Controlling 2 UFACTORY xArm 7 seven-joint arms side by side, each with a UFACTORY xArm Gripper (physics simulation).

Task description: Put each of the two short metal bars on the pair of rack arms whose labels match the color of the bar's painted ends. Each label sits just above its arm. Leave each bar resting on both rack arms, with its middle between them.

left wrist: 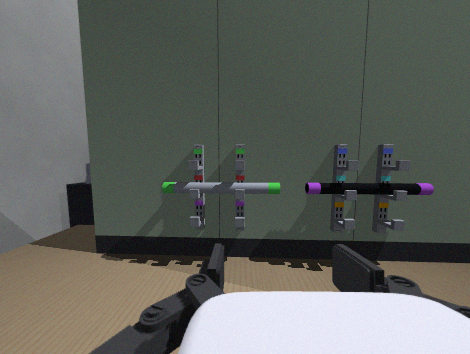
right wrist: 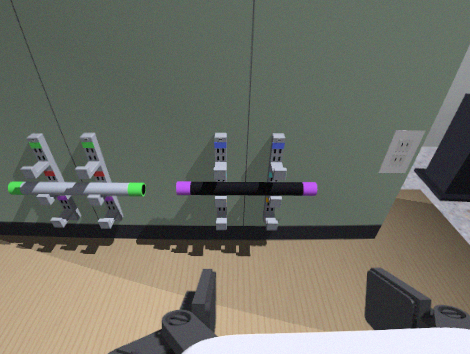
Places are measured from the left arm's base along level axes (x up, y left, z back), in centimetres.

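Pixels of known places: left gripper, fingertip midpoint: [left wrist: 277, 262]; right gripper, fingertip midpoint: [right wrist: 291, 294].
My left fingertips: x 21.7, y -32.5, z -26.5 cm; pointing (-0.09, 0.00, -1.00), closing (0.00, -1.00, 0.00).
For each thing: its top centre in the pictures, then the offset to it from my left fingertips. "spot": a spot on its surface instead. Level surfaces: height alone.
- silver bar with green ends, middle of its top: [right wrist: 73, 183] [left wrist: 220, 182] dz -34.0, dx +2.1, dy +7.4 cm
- left rack, surface spot: [right wrist: 88, 136] [left wrist: 242, 144] spot: dz -36.2, dx +12.6, dy +1.5 cm
- black bar with purple ends, middle of its top: [right wrist: 247, 183] [left wrist: 366, 183] dz -32.9, dx +2.1, dy -31.6 cm
- right rack, surface spot: [right wrist: 220, 136] [left wrist: 342, 144] spot: dz -35.1, dx +12.6, dy -25.9 cm
- wooden table, its level: dx -21.7 cm
- wall outlet, surface spot: [right wrist: 401, 151] spot: dz -35.2, dx +8.7, dy -67.1 cm
A silver bar with green ends [left wrist: 255, 188] [right wrist: 107, 189] lies level on the red-labelled middle arms of the left rack [left wrist: 240, 147] [right wrist: 88, 136], its middle about between them. A black bar with purple ends [left wrist: 370, 189] [right wrist: 245, 188] lies level on the teal-labelled middle arms of the right rack [left wrist: 342, 146] [right wrist: 220, 136], also about centred. The green-labelled and purple-labelled arms are on the left rack, above and below the silver bar. My left gripper [left wrist: 277, 262] is open and empty, back from the racks. My right gripper [right wrist: 291, 294] is open and empty, also back from its rack.
Both racks hang on a green panel [left wrist: 150, 100] [right wrist: 325, 75] with a dark bottom strip, behind the wooden table [left wrist: 60, 280] [right wrist: 310, 300]. Blue-labelled and orange-labelled arms are on the right rack. A wall outlet [right wrist: 401, 151] is at the right. A black block stands beyond each panel edge.
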